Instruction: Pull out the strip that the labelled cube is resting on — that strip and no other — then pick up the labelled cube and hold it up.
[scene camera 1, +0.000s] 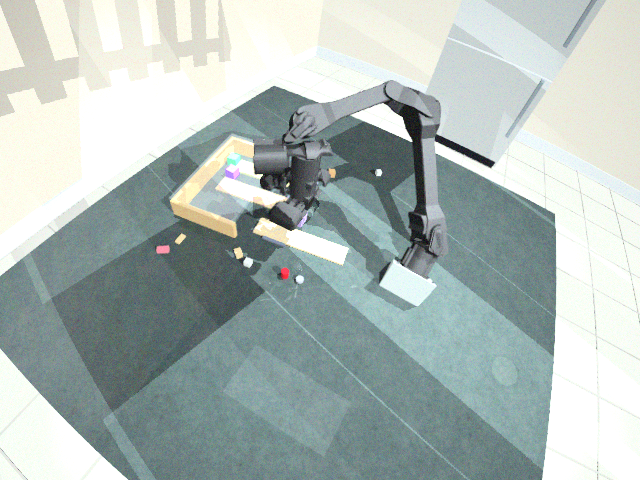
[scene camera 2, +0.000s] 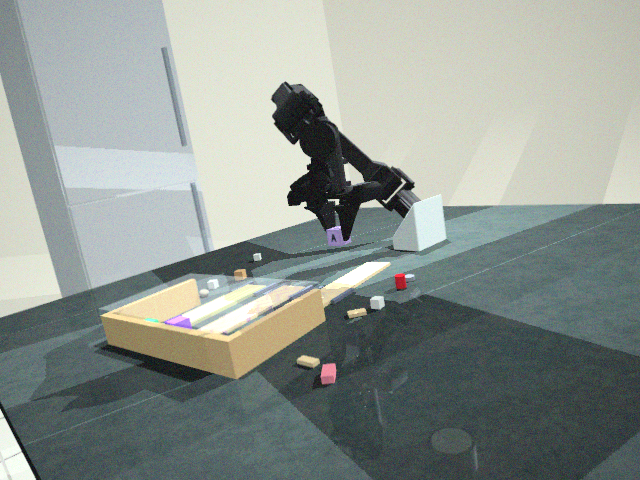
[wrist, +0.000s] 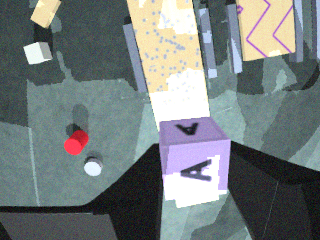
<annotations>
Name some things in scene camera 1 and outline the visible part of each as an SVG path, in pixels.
My gripper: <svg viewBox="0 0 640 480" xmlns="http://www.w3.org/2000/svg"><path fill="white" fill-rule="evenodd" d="M329 171L319 168L318 175L312 179L301 179L294 176L290 167L284 169L283 174L263 174L260 177L260 185L263 190L272 191L273 189L280 189L282 195L290 194L286 201L277 201L268 211L268 220L289 231L295 230L307 214L309 208L322 193L319 186L316 185L317 180L323 182L322 186L324 187L329 183L331 179Z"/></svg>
A cream strip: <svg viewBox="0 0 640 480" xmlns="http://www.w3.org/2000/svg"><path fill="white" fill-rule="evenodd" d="M253 233L260 236L269 237L290 247L342 266L349 249L297 229L289 231L263 217Z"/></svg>
</annotations>
